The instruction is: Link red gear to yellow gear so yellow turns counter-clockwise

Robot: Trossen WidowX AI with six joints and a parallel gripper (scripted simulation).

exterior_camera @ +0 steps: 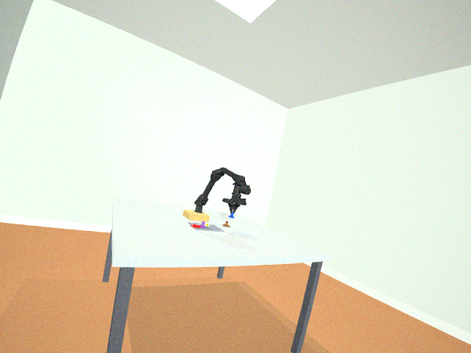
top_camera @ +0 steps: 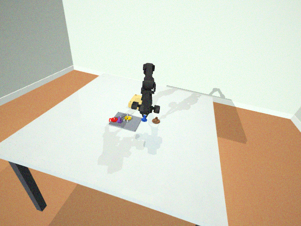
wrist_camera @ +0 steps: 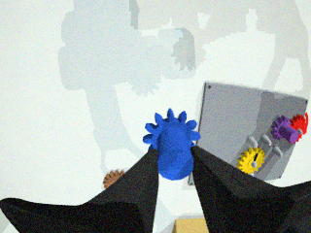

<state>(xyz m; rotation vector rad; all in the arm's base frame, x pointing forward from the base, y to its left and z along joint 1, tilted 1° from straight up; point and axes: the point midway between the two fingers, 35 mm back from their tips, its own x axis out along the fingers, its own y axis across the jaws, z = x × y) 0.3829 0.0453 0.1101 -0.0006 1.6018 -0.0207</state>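
Right now my gripper tip is 19 cm to the left of the purple gear, 11 cm above it and 5 cm past it. The rest, counted from my gripper tip: blue gear (1 cm below); then yellow gear (14 cm to the right, 11 cm below, 11 cm behind); then brown gear (14 cm behind, 11 cm below, 9 cm to the left).
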